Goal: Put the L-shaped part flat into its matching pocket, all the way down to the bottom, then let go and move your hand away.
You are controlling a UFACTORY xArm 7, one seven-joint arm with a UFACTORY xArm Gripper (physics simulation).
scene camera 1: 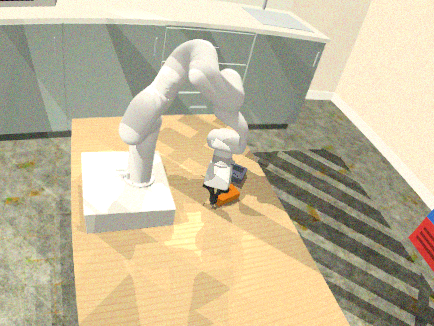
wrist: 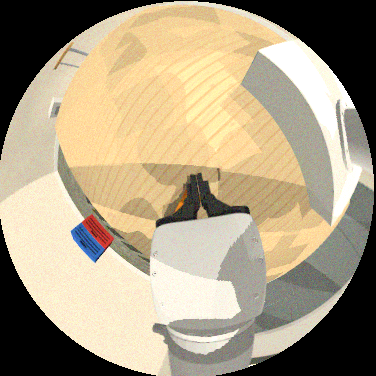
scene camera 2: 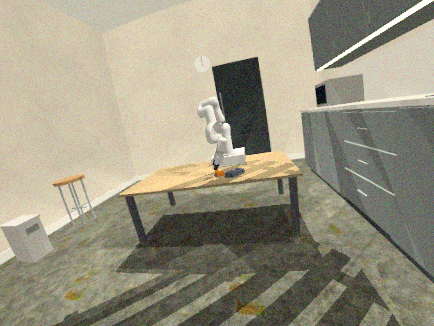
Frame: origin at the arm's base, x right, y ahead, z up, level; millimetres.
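Seen in the pictures: gripper, between the fingertips: (scene camera 1: 212,203) (wrist: 196,180) (scene camera 2: 215,170); arm's base, origin of its link: (scene camera 1: 138,176) (scene camera 2: 229,153).
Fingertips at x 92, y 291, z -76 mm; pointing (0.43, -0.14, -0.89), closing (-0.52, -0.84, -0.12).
Pixels of each thing's middle, then the offset from my fingertips to it. Level surfaces: height alone.
- orange L-shaped part, middle of its body: (wrist: 186,222) (scene camera 1: 225,194) (scene camera 2: 219,172) dx -52, dy +71, dz -8 mm
- dark blue-grey tray, middle of its body: (scene camera 1: 229,170) (scene camera 2: 234,172) dx -195, dy +132, dz -5 mm
- wooden table, height of its surface: dz -23 mm
The orange L-shaped part (scene camera 1: 228,195) (scene camera 2: 219,173) (wrist: 181,201) lies on the table, in front of the dark pocket tray in scene camera 1. In the wrist view a sliver of it shows beside the left finger; the hand hides the rest. The dark blue-grey tray (scene camera 1: 240,173) (scene camera 2: 235,173) stands close behind the part, partly hidden by the hand in scene camera 1. Its pocket shape cannot be made out. My gripper (scene camera 1: 213,205) (scene camera 2: 216,168) (wrist: 196,180) is shut with nothing between its fingers. Its fingertips are low, beside the part's left end in scene camera 1.
The arm's white base block (scene camera 1: 130,219) (scene camera 2: 233,158) (wrist: 287,115) stands on the wooden table (scene camera 1: 200,280) (scene camera 2: 165,181) (wrist: 150,100), left of the gripper in scene camera 1. The table's right edge runs beyond the tray. Grey cabinets (scene camera 1: 30,80) (scene camera 2: 370,160) stand behind in scene camera 1.
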